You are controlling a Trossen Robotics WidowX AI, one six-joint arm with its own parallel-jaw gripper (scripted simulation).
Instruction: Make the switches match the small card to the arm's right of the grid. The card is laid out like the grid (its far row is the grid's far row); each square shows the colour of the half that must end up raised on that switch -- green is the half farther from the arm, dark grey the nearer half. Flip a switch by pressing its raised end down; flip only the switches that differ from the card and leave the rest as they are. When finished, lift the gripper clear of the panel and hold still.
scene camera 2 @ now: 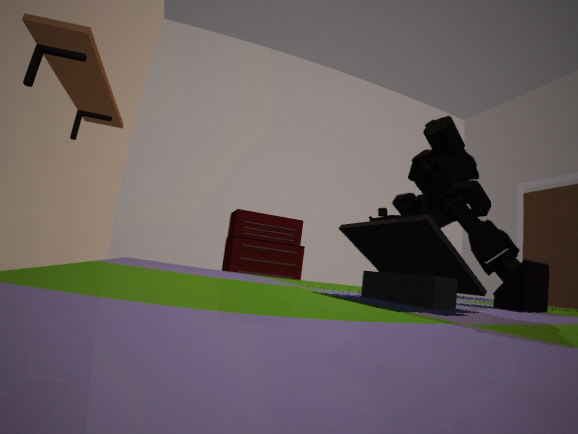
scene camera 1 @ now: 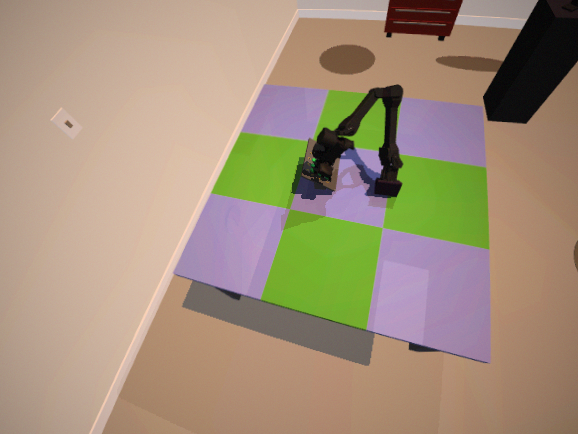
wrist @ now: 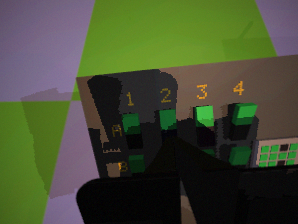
Path:
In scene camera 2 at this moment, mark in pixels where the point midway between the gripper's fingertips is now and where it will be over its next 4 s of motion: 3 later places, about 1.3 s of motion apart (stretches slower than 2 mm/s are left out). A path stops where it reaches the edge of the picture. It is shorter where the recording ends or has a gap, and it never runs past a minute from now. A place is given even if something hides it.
My gripper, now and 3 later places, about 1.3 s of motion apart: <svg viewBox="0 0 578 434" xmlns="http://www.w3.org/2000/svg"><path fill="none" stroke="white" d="M416 238L438 221L429 252L436 244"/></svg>

